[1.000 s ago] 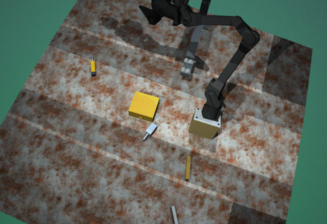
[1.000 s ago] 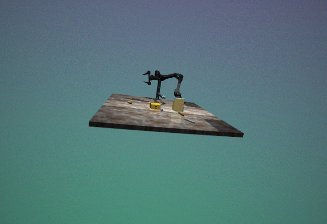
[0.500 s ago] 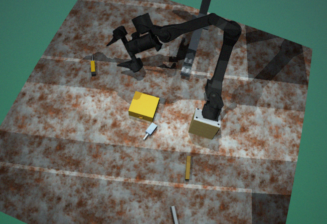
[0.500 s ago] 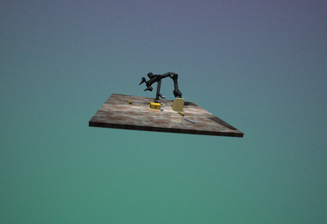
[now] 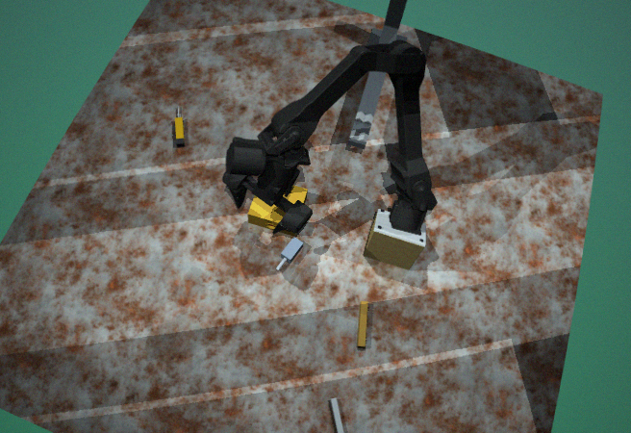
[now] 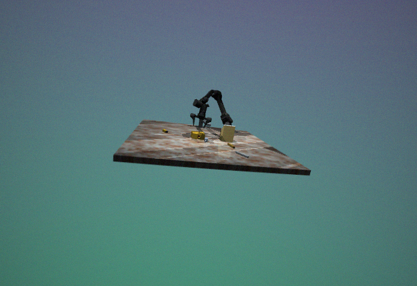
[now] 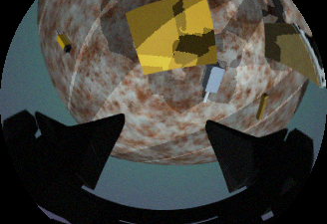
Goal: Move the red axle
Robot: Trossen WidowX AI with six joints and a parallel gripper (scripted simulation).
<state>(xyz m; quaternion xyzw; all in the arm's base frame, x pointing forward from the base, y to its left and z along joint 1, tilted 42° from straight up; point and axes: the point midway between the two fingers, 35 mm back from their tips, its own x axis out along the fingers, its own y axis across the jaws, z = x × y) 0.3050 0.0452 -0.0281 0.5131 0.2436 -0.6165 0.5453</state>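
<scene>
Right now my gripper tip is 9 cm above the yellow beam, 8 cm to the left of it and 3 cm past it. The rest, counted from my gripper tip: grey bar (37 cm to the left, 26 cm behind, 11 cm below).
</scene>
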